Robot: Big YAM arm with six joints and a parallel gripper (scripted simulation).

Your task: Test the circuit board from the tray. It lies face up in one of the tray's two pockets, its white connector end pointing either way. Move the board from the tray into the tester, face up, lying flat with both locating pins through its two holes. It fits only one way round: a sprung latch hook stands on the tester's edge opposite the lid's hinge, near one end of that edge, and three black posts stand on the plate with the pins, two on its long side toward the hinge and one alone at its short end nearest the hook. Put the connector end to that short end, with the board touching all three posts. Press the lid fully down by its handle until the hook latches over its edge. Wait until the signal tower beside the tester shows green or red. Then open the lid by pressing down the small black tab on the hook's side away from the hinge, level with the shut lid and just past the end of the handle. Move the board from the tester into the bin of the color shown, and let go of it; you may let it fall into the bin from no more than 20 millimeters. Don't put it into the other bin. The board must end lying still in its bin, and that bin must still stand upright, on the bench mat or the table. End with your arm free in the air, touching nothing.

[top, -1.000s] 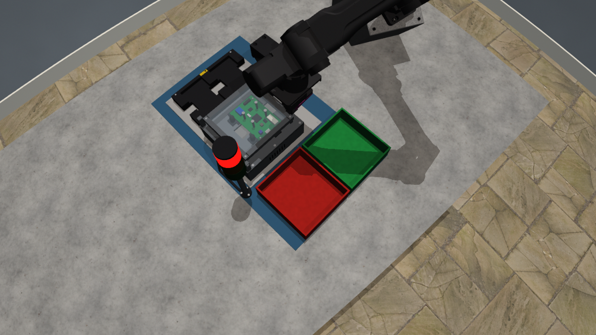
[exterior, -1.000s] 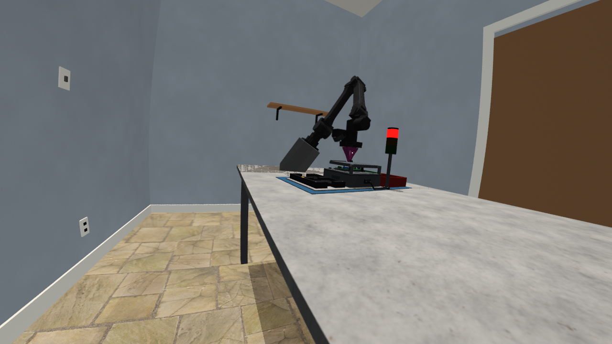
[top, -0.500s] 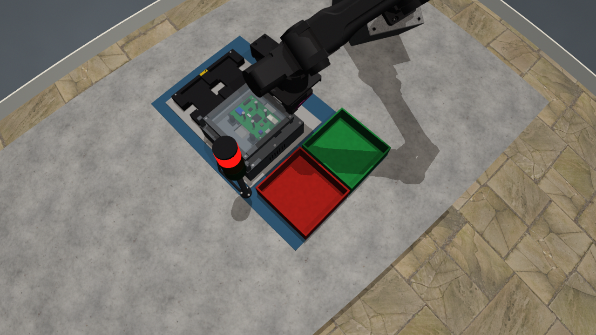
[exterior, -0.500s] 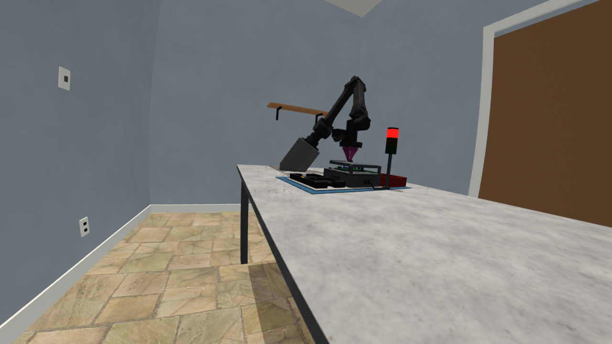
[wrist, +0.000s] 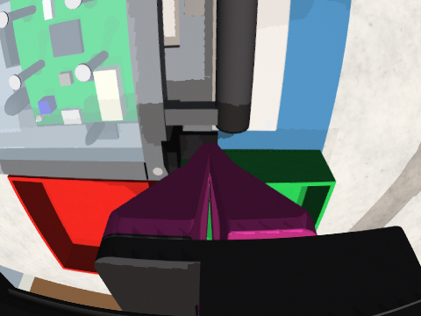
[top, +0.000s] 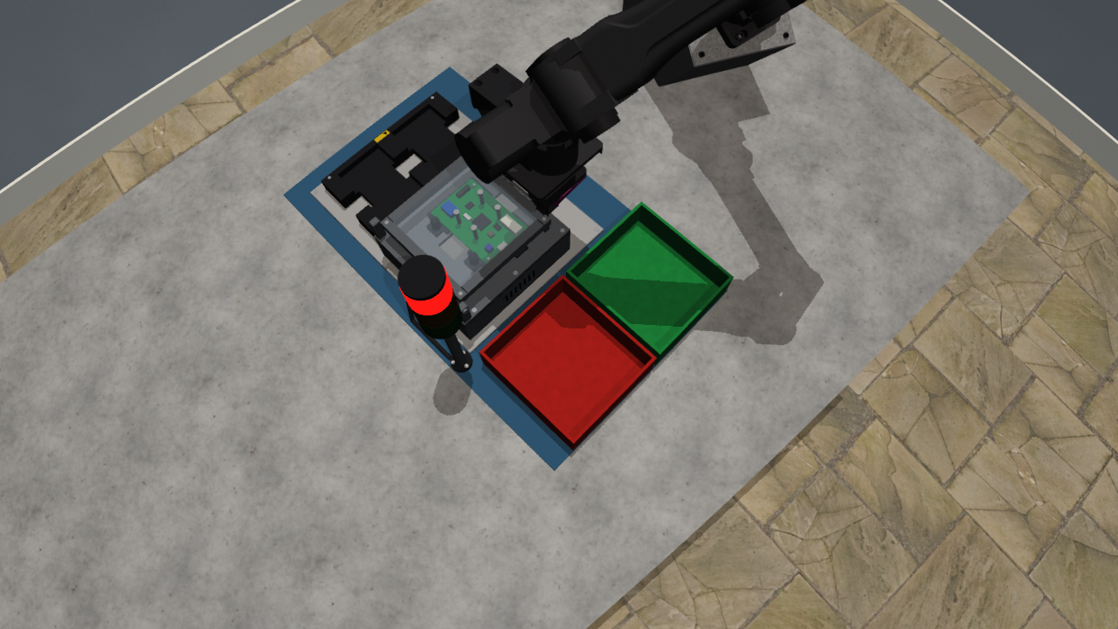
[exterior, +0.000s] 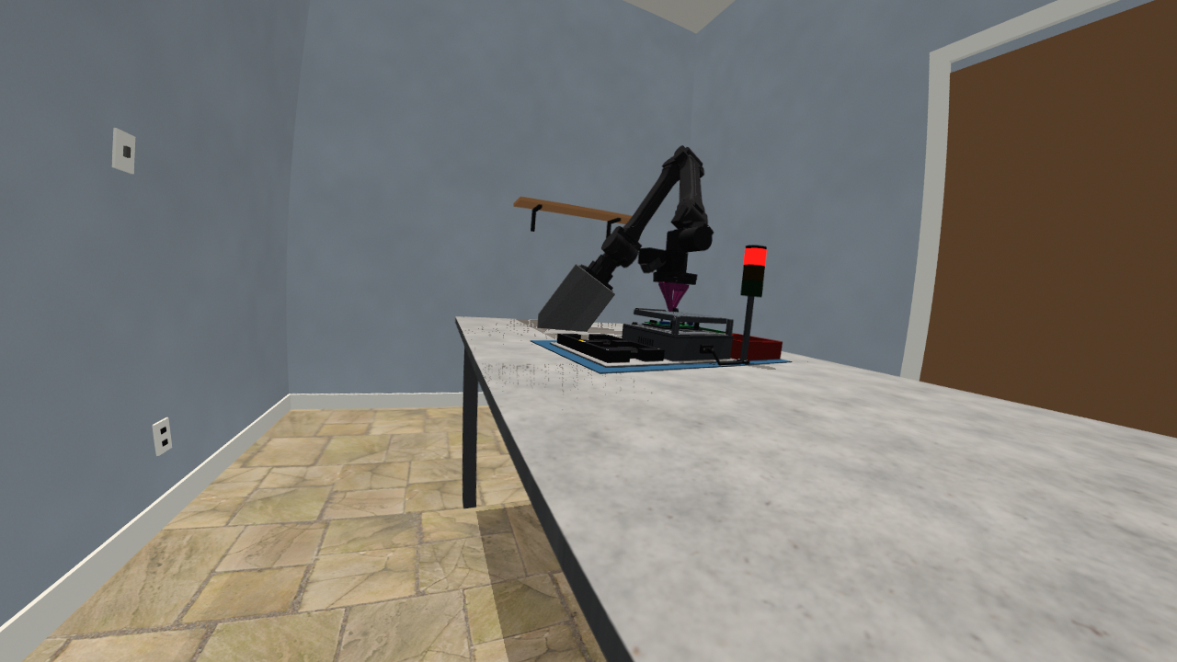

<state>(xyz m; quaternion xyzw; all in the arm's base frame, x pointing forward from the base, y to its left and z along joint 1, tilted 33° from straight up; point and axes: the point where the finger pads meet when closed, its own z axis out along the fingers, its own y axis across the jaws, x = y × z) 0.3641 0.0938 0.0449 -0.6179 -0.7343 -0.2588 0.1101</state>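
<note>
Now: hand 10 mm short of the latch hook and 10 mm above it. The rest, counted from my hand: clear lid: 90 mm ahead, 40 mm to the right, 10 mm below; then tester plate: 90 mm ahead, 40 mm to the right, 40 mm below; then green circuit board: 80 mm ahead, 40 mm to the right, 30 mm below.
</note>
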